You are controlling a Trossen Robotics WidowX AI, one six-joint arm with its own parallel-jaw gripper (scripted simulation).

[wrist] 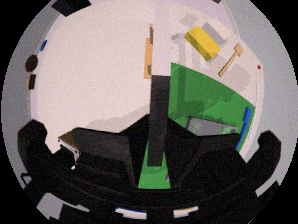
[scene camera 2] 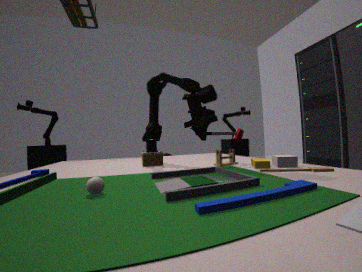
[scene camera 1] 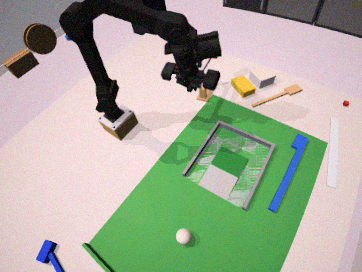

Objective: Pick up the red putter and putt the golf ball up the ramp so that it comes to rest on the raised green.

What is my gripper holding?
A red putter.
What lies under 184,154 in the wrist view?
My gripper.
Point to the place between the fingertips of my gripper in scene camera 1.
194,89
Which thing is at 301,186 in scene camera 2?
A long blue bar.
